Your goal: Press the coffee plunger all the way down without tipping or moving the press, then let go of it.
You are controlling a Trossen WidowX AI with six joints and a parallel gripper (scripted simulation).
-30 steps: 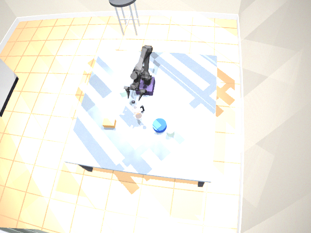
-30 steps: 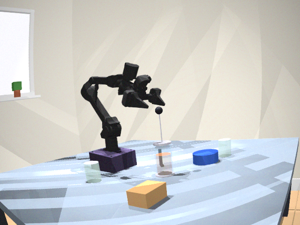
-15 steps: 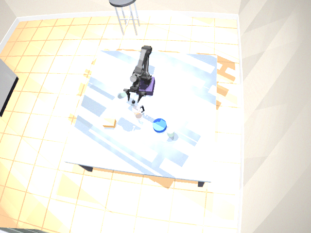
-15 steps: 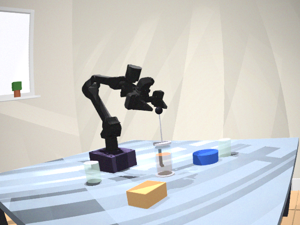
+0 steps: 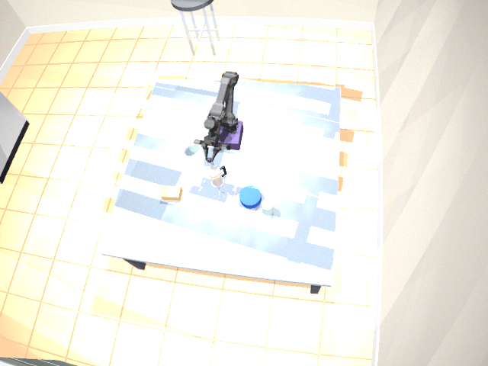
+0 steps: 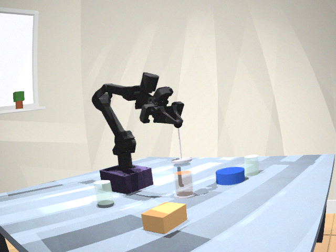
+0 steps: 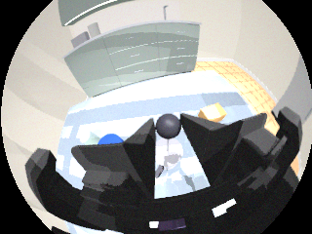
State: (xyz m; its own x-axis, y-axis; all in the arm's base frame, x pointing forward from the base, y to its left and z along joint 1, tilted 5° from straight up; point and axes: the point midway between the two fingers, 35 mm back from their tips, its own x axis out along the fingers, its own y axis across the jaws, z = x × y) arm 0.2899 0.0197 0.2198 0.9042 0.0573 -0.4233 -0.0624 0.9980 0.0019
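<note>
The glass coffee press is 130 mm below my gripper tip, 20 mm behind it and 10 mm to the left of it. Round my gripper tip: blue flat cylinder 240 mm below, 220 mm to the left, 40 mm ahead; then orange block 240 mm below, 230 mm to the right, 150 mm ahead.
</note>
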